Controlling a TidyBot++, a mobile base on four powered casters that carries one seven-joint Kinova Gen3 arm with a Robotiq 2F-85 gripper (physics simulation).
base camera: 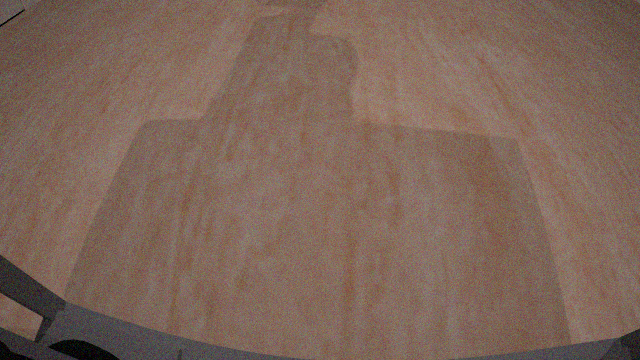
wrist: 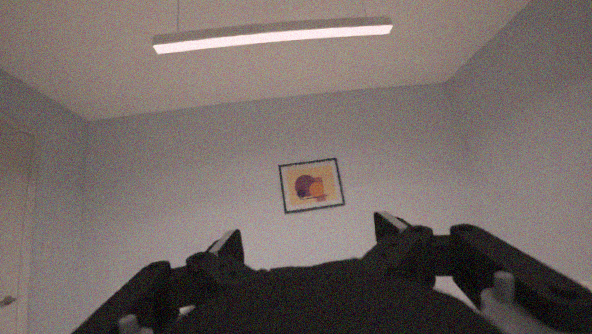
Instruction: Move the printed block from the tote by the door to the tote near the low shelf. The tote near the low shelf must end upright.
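Places are measured from the arm's base along level axes (x ahead, y left, z up), in millimetres.
Pixels of known places: gripper, fingertip midpoint: [wrist: 308, 235].
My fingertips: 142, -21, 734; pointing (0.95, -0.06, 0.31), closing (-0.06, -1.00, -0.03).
Behind a point stands the place of what it marks, as x, y, z.
My gripper [wrist: 308, 235] @[142, -21, 734] is open in the wrist view, its two black fingers wide apart with the wall behind them and no object between them. It points toward a wall, tilted up enough that the ceiling shows. The printed block, the tote by the door and the tote near the low shelf do not show in the base camera view or the wrist view.
A door [wrist: 15, 220] @[1476, 1837, 1025] stands at the left edge of the wrist view. A framed picture [wrist: 312, 185] @[2166, -217, 1099] hangs on the far wall, below a long ceiling lamp [wrist: 275, 36] @[983, -47, 1681]. The base camera view shows wooden floor [base camera: 425, 225] @[335, -85, -396] with the robot's shadow across it.
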